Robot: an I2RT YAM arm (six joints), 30 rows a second.
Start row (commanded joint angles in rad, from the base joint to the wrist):
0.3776 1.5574 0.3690 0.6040 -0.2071 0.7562
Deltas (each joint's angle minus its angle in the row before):
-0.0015 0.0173 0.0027 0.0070 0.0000 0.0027
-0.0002 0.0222 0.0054 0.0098 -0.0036 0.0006
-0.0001 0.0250 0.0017 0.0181 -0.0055 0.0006
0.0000 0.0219 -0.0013 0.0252 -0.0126 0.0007
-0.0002 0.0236 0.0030 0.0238 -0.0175 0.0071
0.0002 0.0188 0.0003 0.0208 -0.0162 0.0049
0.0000 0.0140 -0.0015 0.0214 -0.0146 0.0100
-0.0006 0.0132 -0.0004 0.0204 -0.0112 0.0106
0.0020 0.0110 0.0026 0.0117 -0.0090 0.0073
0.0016 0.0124 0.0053 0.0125 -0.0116 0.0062
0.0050 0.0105 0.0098 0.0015 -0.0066 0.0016
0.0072 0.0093 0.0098 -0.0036 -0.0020 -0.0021
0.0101 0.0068 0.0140 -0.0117 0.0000 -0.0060
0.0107 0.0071 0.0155 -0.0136 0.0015 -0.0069
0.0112 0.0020 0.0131 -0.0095 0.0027 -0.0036
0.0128 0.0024 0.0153 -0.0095 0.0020 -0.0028
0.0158 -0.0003 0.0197 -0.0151 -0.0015 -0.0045
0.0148 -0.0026 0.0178 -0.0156 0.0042 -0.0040
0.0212 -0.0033 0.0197 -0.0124 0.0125 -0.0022
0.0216 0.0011 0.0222 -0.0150 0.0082 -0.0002
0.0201 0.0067 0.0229 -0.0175 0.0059 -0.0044
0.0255 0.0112 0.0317 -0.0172 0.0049 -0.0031
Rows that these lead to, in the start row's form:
0.3761 1.5747 0.3717 0.6110 -0.2071 0.7589
0.3759 1.5969 0.3771 0.6208 -0.2107 0.7595
0.3758 1.6219 0.3788 0.6389 -0.2162 0.7601
0.3758 1.6438 0.3775 0.6641 -0.2288 0.7608
0.3756 1.6674 0.3805 0.6879 -0.2463 0.7679
0.3758 1.6862 0.3808 0.7087 -0.2625 0.7728
0.3758 1.7002 0.3793 0.7301 -0.2771 0.7828
0.3752 1.7134 0.3789 0.7505 -0.2883 0.7934
0.3772 1.7244 0.3815 0.7622 -0.2973 0.8007
0.3788 1.7368 0.3868 0.7747 -0.3089 0.8069
0.3838 1.7473 0.3966 0.7762 -0.3155 0.8085
0.3910 1.7566 0.4064 0.7726 -0.3175 0.8064
0.4011 1.7634 0.4204 0.7609 -0.3175 0.8004
0.4118 1.7705 0.4359 0.7473 -0.3160 0.7935
0.4230 1.7725 0.4490 0.7378 -0.3133 0.7899
0.4358 1.7749 0.4643 0.7283 -0.3113 0.7871
0.4516 1.7746 0.4840 0.7132 -0.3128 0.7826
0.4664 1.7720 0.5018 0.6976 -0.3086 0.7786
0.4876 1.7687 0.5215 0.6852 -0.2961 0.7764
0.5092 1.7698 0.5437 0.6702 -0.2879 0.7762
0.5293 1.7765 0.5666 0.6527 -0.2820 0.7718
0.5548 1.7877 0.5983 0.6355 -0.2771 0.7687

